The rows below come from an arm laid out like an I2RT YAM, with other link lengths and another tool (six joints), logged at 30 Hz.
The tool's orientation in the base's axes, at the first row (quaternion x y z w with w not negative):
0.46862 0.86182 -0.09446 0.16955
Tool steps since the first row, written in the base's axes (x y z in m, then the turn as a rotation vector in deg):
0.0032 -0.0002 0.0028 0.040 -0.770 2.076
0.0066 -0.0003 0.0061 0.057 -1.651 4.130
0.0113 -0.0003 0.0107 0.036 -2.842 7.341
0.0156 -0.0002 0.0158 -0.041 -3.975 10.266
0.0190 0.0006 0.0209 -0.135 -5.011 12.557
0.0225 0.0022 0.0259 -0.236 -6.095 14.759
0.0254 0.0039 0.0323 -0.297 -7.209 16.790
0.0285 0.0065 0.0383 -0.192 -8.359 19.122
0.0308 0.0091 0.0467 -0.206 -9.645 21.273
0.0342 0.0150 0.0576 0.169 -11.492 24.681
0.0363 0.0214 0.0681 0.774 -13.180 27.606
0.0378 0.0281 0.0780 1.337 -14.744 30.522
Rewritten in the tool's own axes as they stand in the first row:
-0.0028 0.0026 -0.0019 -1.408 -0.393 -1.664
-0.0059 0.0054 -0.0042 -2.882 -0.865 -3.276
-0.0100 0.0093 -0.0075 -5.018 -1.542 -5.866
-0.0140 0.0129 -0.0114 -6.972 -2.233 -8.222
-0.0171 0.0162 -0.0156 -8.600 -2.883 -10.026
-0.0195 0.0200 -0.0201 -10.229 -3.565 -11.734
-0.0221 0.0233 -0.0259 -11.836 -4.229 -13.266
-0.0239 0.0273 -0.0317 -13.669 -4.774 -15.031
-0.0262 0.0306 -0.0398 -15.478 -5.493 -16.609
-0.0275 0.0366 -0.0511 -18.397 -6.194 -19.090
-0.0276 0.0418 -0.0625 -21.125 -6.614 -21.128
-0.0269 0.0467 -0.0735 -23.732 -7.002 -23.207

